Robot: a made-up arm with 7 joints. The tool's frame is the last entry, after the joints.
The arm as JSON. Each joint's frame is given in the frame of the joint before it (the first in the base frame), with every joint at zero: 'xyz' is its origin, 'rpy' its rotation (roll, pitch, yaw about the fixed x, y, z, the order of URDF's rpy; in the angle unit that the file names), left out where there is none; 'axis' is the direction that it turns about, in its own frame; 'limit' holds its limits. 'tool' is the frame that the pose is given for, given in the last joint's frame.
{
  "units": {
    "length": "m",
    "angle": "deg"
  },
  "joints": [
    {
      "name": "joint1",
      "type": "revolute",
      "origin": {
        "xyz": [
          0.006,
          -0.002,
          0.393
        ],
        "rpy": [
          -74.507,
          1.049,
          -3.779
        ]
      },
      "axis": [
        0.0,
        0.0,
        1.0
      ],
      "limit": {
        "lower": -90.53,
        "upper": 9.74
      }
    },
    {
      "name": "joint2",
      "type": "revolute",
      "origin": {
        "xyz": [
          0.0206,
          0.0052,
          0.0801
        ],
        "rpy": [
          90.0,
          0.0,
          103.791
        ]
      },
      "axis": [
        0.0,
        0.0,
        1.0
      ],
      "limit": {
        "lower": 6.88,
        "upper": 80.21
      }
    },
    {
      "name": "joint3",
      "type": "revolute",
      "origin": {
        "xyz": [
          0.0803,
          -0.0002,
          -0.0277
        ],
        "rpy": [
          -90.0,
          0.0,
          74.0
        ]
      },
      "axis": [
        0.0,
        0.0,
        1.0
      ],
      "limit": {
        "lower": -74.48,
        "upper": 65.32
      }
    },
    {
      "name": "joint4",
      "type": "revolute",
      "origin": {
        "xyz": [
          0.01,
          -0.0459,
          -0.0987
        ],
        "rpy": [
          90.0,
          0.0,
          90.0
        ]
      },
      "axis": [
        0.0,
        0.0,
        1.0
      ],
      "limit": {
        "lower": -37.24,
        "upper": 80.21
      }
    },
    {
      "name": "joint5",
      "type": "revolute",
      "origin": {
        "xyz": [
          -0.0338,
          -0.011,
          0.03
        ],
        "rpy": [
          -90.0,
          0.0,
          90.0
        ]
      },
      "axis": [
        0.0,
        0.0,
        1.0
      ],
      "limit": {
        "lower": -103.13,
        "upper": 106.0
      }
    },
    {
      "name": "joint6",
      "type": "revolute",
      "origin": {
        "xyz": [
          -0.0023,
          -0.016,
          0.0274
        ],
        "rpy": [
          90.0,
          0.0,
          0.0
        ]
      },
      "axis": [
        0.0,
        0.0,
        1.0
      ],
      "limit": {
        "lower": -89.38,
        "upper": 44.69
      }
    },
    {
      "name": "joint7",
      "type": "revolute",
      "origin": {
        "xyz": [
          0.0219,
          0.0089,
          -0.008
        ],
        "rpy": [
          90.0,
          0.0,
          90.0
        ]
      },
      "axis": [
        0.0,
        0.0,
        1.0
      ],
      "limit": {
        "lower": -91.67,
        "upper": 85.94
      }
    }
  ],
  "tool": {
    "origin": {
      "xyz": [
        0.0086,
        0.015,
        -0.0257
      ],
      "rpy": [
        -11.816,
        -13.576,
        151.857
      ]
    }
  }
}
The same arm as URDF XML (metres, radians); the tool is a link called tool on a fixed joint. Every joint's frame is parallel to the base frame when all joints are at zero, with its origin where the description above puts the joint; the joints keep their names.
<robot name="arm">
<joint name="tool_fixed" type="fixed"><parent link="link7"/><child link="tool"/><origin xyz="0.0020 0.0150 -0.0270" rpy="-0.0759 -0.4551 2.6057"/></joint>
<joint name="joint7" type="revolute"><parent link="link6"/><child link="link7"/><origin xyz="0.0140 -0.0080 0.0190" rpy="0.0000 0.0000 0.0000"/><axis xyz="0.247497 -0.0001 0.968889"/><limit lower="-1.5999" upper="1.4999"/></joint>
<joint name="joint6" type="revolute"><parent link="link5"/><child link="link6"/><origin xyz="0.0260 0.0160 -0.0090" rpy="0.0000 0.0000 0.0000"/><axis xyz="0.0002 1 0"/><limit lower="-1.5600" upper="0.7800"/></joint>
<joint name="joint5" type="revolute"><parent link="link4"/><child link="link5"/><origin xyz="0.0300 0.0300 -0.0190" rpy="0.0000 0.0000 0.0000"/><axis xyz="0.968889 -0.0002 -0.247497"/><limit lower="-1.8000" upper="1.8500"/></joint>
<joint name="joint4" type="revolute"><parent link="link3"/><child link="link4"/><origin xyz="0.0201 0.0100 -0.1070" rpy="0.0000 0.0000 0.0000"/><axis xyz="0.0002 1 0"/><limit lower="-0.6500" upper="1.3999"/></joint>
<joint name="joint3" type="revolute"><parent link="link2"/><child link="link3"/><origin xyz="-0.0459 0.0220 -0.0680" rpy="0.0000 0.0000 0.0000"/><axis xyz="0.247497 -0.0001 0.968889"/><limit lower="-1.2999" upper="1.1400"/></joint>
<joint name="joint2" type="revolute"><parent link="link1"/><child link="link2"/><origin xyz="0.0260 0.0770 0.0160" rpy="0.0000 0.0000 0.0000"/><axis xyz="0.968889 -0.0002 -0.247497"/><limit lower="0.1201" upper="1.3999"/></joint>
<joint name="joint1" type="revolute"><parent link="base"/><child link="link1"/><origin xyz="0.0060 -0.0020 0.3930" rpy="0.0000 0.0000 0.0000"/><axis xyz="0.068403 0.961235 0.26711"/><limit lower="-1.5800" upper="0.1700"/></joint>
<link name="base"/>
<link name="link1"/>
<link name="link2"/>
<link name="link3"/>
<link name="link4"/>
<link name="link5"/>
<link name="link6"/>
<link name="link7"/>
<link name="tool"/>
</robot>

